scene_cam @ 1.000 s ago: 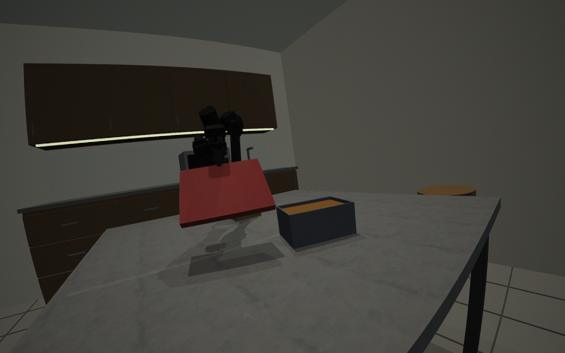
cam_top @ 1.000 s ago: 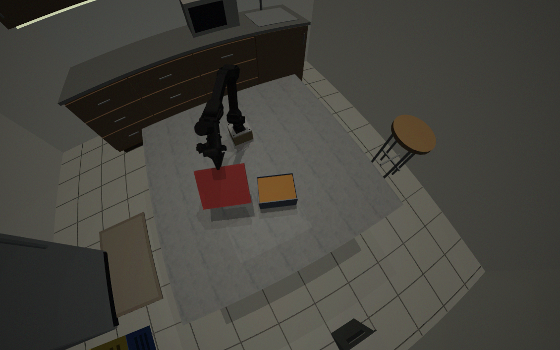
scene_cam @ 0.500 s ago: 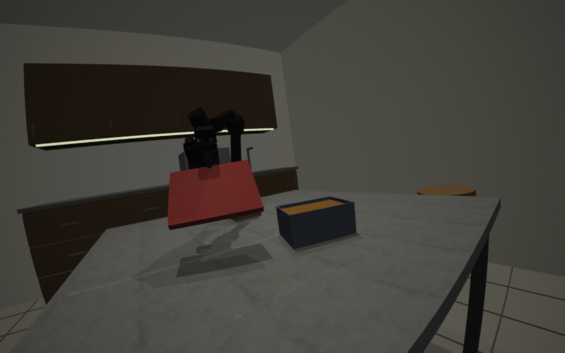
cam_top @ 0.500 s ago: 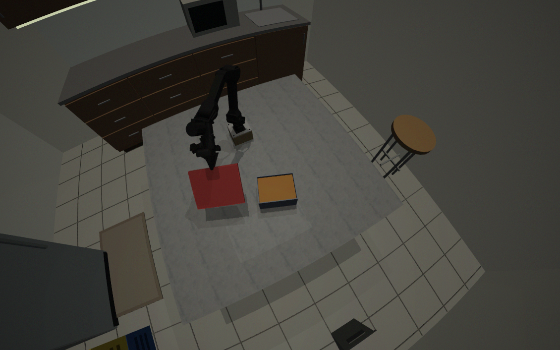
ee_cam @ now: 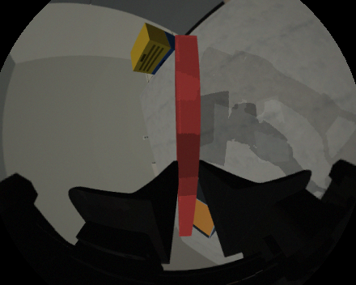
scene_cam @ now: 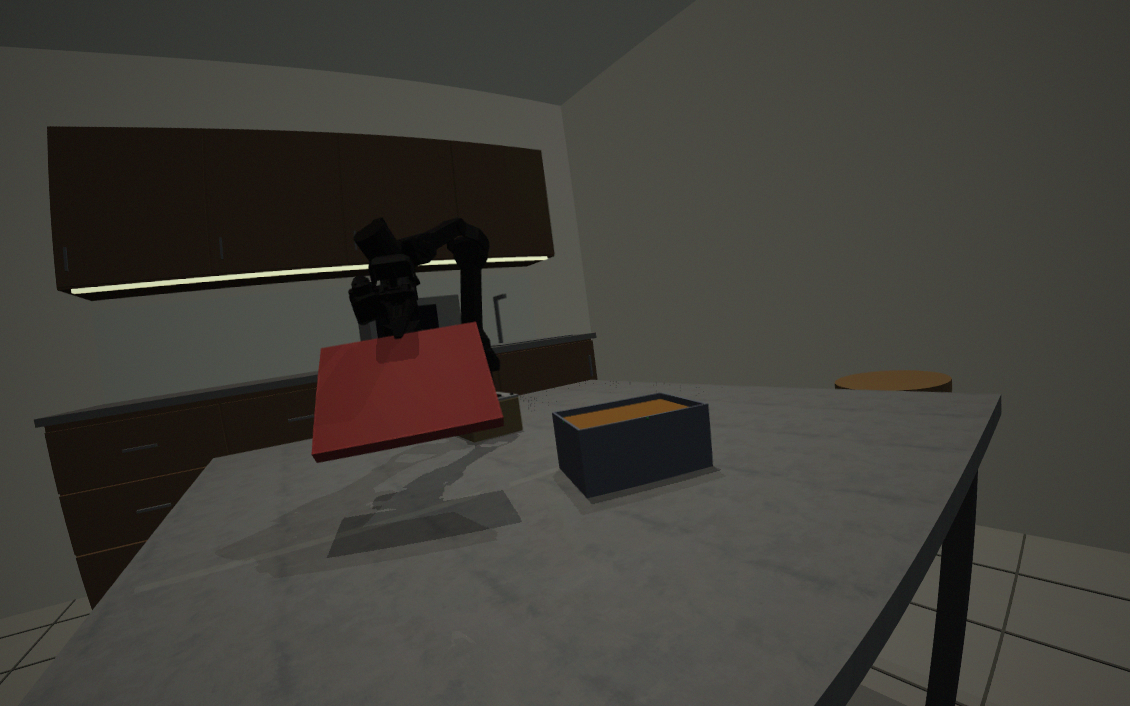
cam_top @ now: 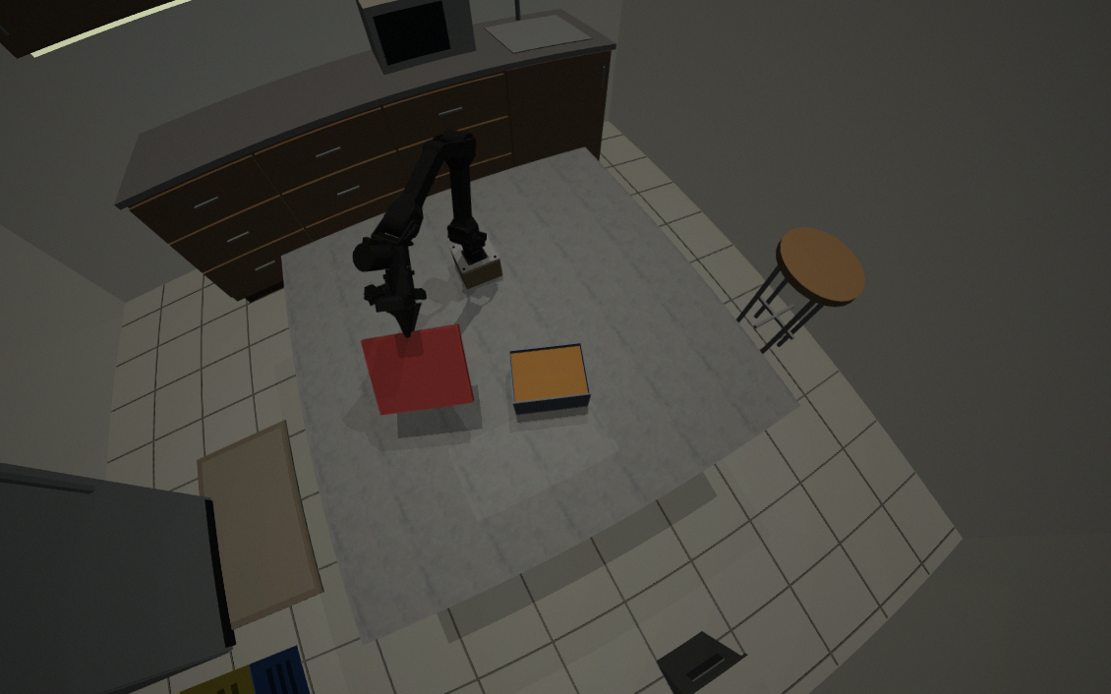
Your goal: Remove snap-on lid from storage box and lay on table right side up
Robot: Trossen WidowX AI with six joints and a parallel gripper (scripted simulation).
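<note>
My gripper tip is 60 mm short of the red lid, 50 mm above it and 20 mm to the left of it. From my gripper tip the other things lie so: storage box: 260 mm to the left, 180 mm below, 180 mm ahead.
</note>
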